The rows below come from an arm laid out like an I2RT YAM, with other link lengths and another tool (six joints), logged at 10 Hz.
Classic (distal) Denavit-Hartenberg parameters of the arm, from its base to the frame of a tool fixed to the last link. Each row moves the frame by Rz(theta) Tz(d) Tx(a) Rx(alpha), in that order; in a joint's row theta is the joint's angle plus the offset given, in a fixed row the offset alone. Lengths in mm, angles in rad.
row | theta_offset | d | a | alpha
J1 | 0 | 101.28 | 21.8 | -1.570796
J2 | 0 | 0 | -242.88 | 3.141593
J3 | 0.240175 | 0 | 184.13 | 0
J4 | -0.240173 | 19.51 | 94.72 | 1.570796
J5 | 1.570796 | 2.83 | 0 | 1.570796
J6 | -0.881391 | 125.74 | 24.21 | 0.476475
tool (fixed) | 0 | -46.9 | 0 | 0
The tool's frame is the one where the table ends.
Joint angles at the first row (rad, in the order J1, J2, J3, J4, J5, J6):
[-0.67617 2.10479 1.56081 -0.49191 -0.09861 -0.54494]
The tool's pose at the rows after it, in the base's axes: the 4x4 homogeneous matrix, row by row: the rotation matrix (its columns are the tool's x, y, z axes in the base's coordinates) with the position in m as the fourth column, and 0 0 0 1 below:
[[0.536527, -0.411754, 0.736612, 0.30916], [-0.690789, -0.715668, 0.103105, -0.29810], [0.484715, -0.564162, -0.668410, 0.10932], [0, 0, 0, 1]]
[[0.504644, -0.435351, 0.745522, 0.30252], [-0.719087, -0.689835, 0.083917, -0.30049], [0.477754, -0.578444, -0.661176, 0.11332], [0, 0, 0, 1]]
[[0.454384, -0.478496, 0.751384, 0.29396], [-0.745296, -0.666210, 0.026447, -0.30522], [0.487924, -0.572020, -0.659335, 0.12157], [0, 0, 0, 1]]
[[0.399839, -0.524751, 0.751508, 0.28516], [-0.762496, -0.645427, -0.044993, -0.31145], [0.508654, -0.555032, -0.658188, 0.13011], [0, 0, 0, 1]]
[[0.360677, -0.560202, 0.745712, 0.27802], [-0.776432, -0.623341, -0.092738, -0.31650], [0.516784, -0.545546, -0.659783, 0.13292], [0, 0, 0, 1]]
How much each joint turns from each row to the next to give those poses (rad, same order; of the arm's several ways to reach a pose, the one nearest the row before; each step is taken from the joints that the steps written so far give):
[-0.00725 -0.00307 -0.00002 0.00152 -0.01221 0.05493]
[-0.01296 -0.01525 0.00001 -0.01564 -0.00076 0.03205]
[-0.01296 -0.02325 0.00003 -0.00916 0.03357 0.04235]
[-0.01374 -0.02059 0.00000 0.00000 0.04730 0.03852]
[-0.01298 -0.00649 -0.00002 -0.00036 0.03128 0.02746]

